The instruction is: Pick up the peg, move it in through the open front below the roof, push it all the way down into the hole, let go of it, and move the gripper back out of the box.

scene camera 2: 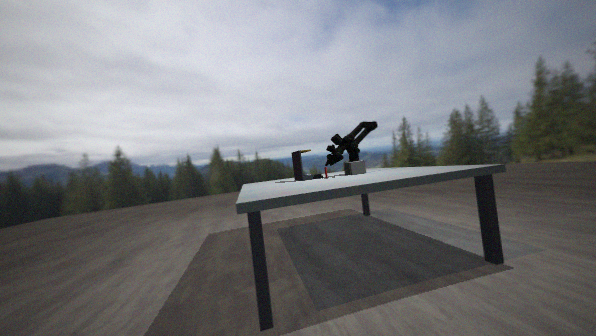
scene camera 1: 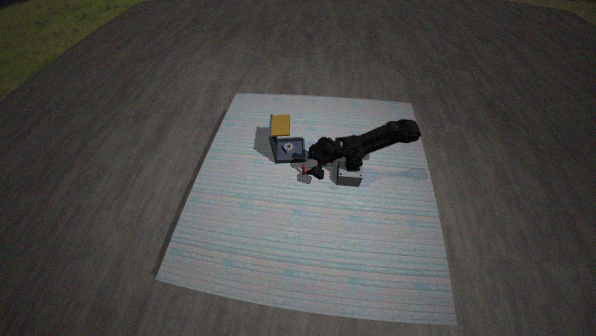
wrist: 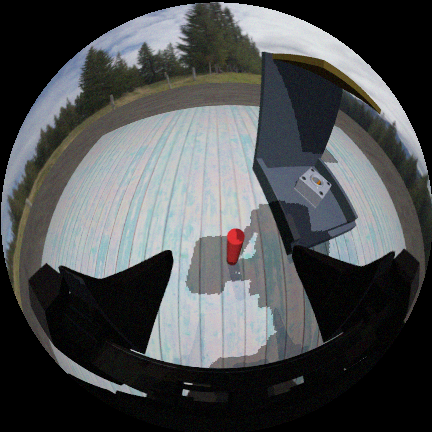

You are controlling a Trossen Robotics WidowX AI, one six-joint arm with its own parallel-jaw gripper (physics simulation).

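Places are measured from the arm's base along level axes (x ahead, y left, z up), in millimetres.
Where they show: gripper, fingertip midpoint: (scene camera 2: 327,165) (scene camera 1: 306,165) (wrist: 234,255); arm's base, link origin: (scene camera 2: 354,161) (scene camera 1: 352,165).
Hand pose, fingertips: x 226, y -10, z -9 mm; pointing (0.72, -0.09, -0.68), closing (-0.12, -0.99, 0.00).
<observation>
Things, the pixels of their centre, and the offset from my fingertips. "pt": a spot on its surface instead.
- red peg, body centre: (wrist: 233,250) (scene camera 1: 303,169) (scene camera 2: 326,172) 49 mm down, 18 mm ahead, 5 mm right
- dark grey box, body centre: (wrist: 332,149) (scene camera 1: 288,139) (scene camera 2: 306,164) 23 mm up, 97 mm ahead, 157 mm right
- yellow roof, surface spot: (wrist: 325,67) pt 127 mm up, 79 mm ahead, 90 mm right
- light grey block, body centre: (wrist: 313,185) (scene camera 1: 288,147) 65 mm down, 105 mm ahead, 166 mm right
- hole, surface spot: (wrist: 317,180) pt 56 mm down, 109 mm ahead, 174 mm right
The red peg (scene camera 1: 303,170) (scene camera 2: 326,172) (wrist: 234,247) stands upright on the table, outside the box. The dark grey box (scene camera 1: 297,157) (scene camera 2: 297,166) (wrist: 280,112) has a tall back wall, a low-rimmed floor and a yellow roof (scene camera 1: 280,125) (wrist: 325,67). A light grey block (scene camera 1: 288,147) (wrist: 307,189) with a hole (wrist: 317,180) in its top sits on the box floor, turned at an angle. My gripper (scene camera 1: 308,162) (scene camera 2: 327,164) (wrist: 234,255) is wide open and empty, tilted downward above the peg. In the wrist view the peg shows between the two fingers, apart from both.
The arm's grey base block (scene camera 1: 349,176) (scene camera 2: 355,167) stands on the striped table (scene camera 1: 310,240) (scene camera 2: 370,186) (wrist: 150,200), to the right of the peg in scene camera 1. In the wrist view the box's near corner lies close beyond the right fingertip.
</observation>
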